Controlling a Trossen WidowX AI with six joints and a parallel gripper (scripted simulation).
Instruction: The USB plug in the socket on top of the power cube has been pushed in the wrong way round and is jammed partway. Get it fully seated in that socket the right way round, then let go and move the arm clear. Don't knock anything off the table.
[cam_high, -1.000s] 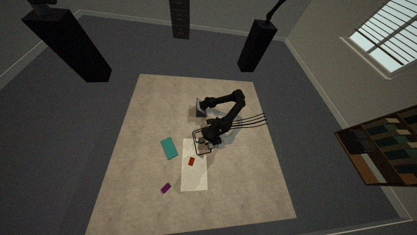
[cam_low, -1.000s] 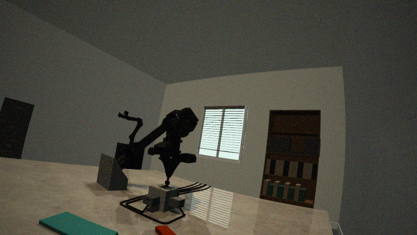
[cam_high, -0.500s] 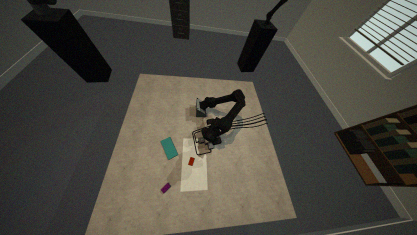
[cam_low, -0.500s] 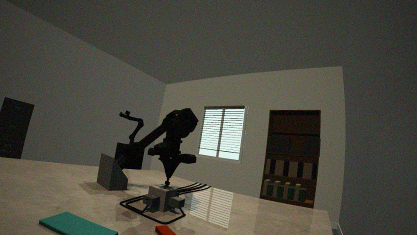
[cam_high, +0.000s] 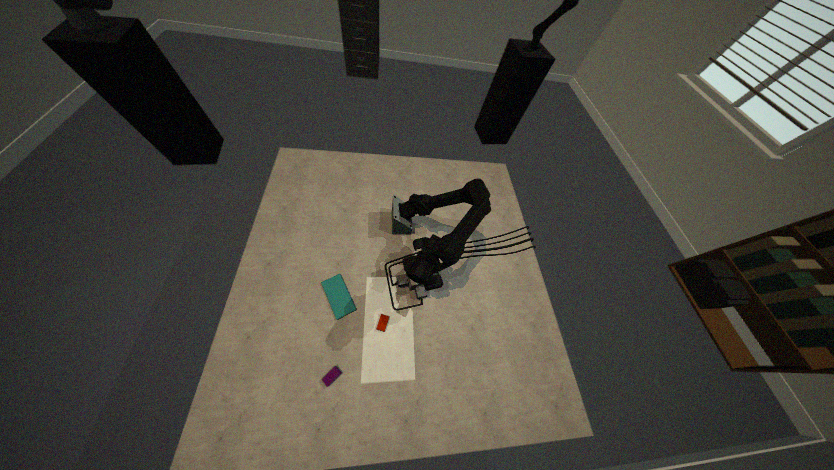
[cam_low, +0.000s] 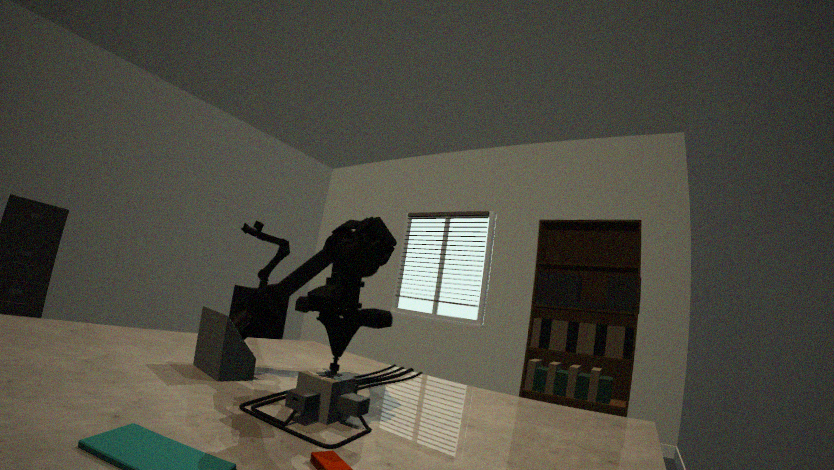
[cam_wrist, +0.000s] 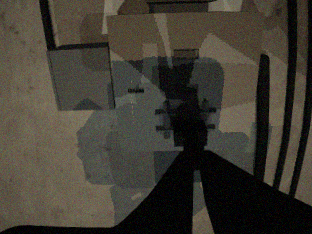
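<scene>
Now: gripper tip 20 mm above the dark USB plug. Round my gripper tip: teal flat block (340 mm to the right, 110 mm below, 20 mm ahead); then purple block (360 mm to the right, 290 mm ahead, 100 mm below); then orange block (180 mm to the right, 150 mm ahead, 100 mm below).
</scene>
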